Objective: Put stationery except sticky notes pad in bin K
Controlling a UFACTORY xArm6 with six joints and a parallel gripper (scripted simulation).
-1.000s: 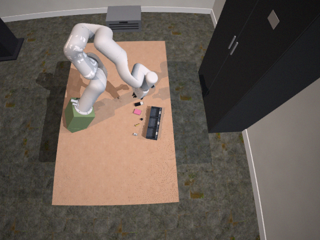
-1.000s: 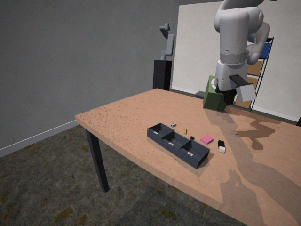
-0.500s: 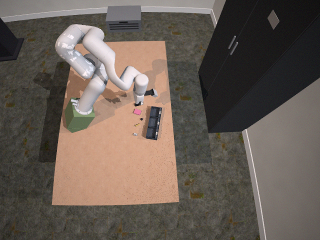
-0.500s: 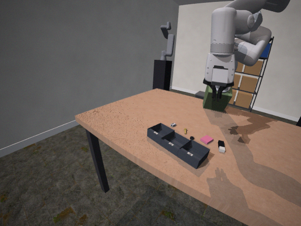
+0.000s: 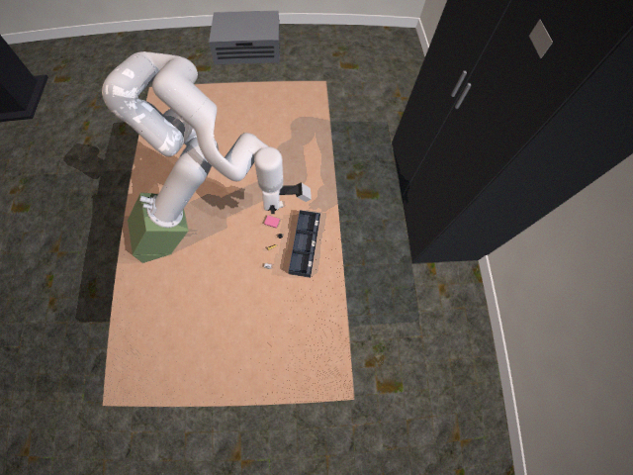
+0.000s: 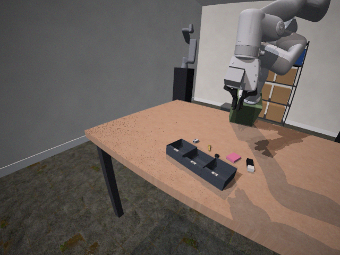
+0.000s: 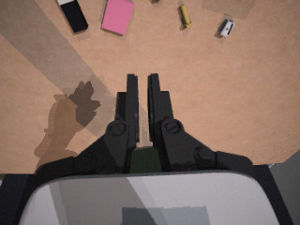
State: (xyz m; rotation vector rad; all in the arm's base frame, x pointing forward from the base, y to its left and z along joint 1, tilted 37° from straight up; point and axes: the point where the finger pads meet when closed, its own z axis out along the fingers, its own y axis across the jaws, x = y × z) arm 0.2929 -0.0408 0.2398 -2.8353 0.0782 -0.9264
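Now: hand 110 mm short of the dark bin tray, 70 mm to the left of it and 200 mm above it. Round my hand: yellow bolt (20 mm behind, 80 mm to the right, 210 mm below); then black nut (10 mm ahead, 30 mm to the right, 220 mm below); then pink sticky-note pad (20 mm behind, 30 mm to the left, 220 mm below).
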